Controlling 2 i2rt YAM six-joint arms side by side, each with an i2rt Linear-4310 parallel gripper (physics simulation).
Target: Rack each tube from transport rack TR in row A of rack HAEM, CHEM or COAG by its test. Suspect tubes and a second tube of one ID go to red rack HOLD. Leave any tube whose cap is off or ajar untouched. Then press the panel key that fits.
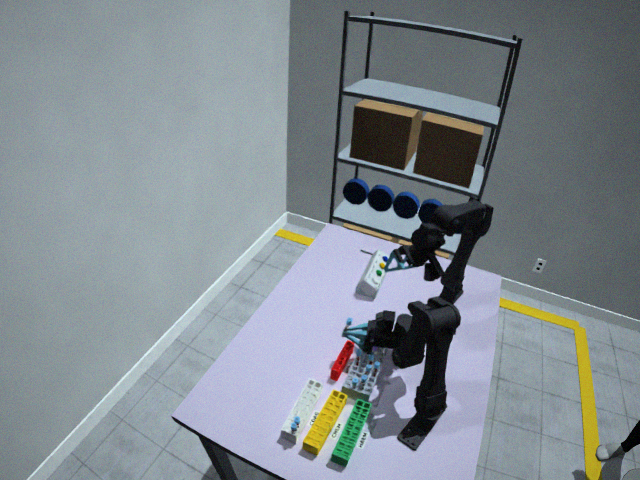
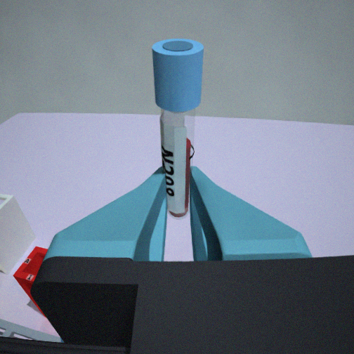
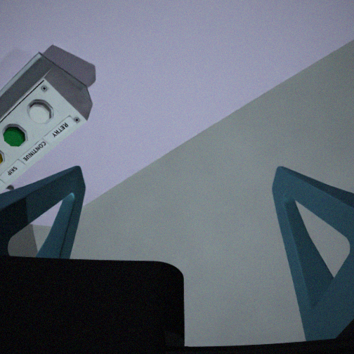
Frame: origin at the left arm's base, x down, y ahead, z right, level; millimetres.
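Where they show: left gripper, fingertip midpoint: (image 1: 342, 332); right gripper, fingertip midpoint: (image 1: 392, 269); left arm's base, link origin: (image 1: 423, 422); right arm's base, link origin: (image 1: 446, 300).
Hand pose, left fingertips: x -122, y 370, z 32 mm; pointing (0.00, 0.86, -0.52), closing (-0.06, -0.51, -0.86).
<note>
Things, the pixels of their top centre, and the offset from my left fingertips. "spot": a spot on its surface instead. Level surfaces: height alone.
- blue-capped tube, top centre: (image 1: 347, 319) dx -63, dy -7, dz +6 mm
- Grey transport rack TR, top centre: (image 1: 366, 366) dx +65, dy -119, dz -16 mm
- White rack COAG, surface spot: (image 1: 305, 405) spot: dx +92, dy -66, dz -241 mm
- Yellow rack CHEM, surface spot: (image 1: 324, 423) spot: dx +92, dy -148, dz -248 mm
- green rack HAEM, top centre: (image 1: 353, 427) dx +65, dy -225, dz -214 mm
- key panel, top centre: (image 1: 376, 264) dx +38, dy +147, dz +398 mm
- panel's green key, top centre: (image 1: 379, 271) dx +47, dy +118, dz +382 mm
- table, surface height: dx +122 mm
My left gripper (image 1: 348, 331) (image 2: 178, 177) is shut on a blue-capped tube (image 1: 348, 322) (image 2: 177, 80), held upright with its cap on; part of its label and red contents show. It is above the table, beyond the far end of red rack HOLD (image 1: 341, 362) (image 2: 26, 272). Grey transport rack TR (image 1: 357, 392) holds several blue-capped tubes. White rack COAG (image 1: 305, 405) holds two blue-capped tubes at its near end. Yellow rack CHEM (image 1: 324, 423) and green rack HAEM (image 1: 351, 434) stand beside it. My right gripper (image 1: 395, 266) (image 3: 178, 176) is open and empty near the key panel (image 1: 368, 284) (image 3: 62, 107).
The panel's green key (image 1: 378, 272) (image 3: 15, 135) and white key (image 3: 40, 111) show; RETRY, CONTINUE and SKIP labels are readable. A shelf unit (image 1: 338, 124) with two brown boxes (image 1: 382, 135) (image 1: 448, 149) and blue round items stands behind the table (image 1: 289, 320).
</note>
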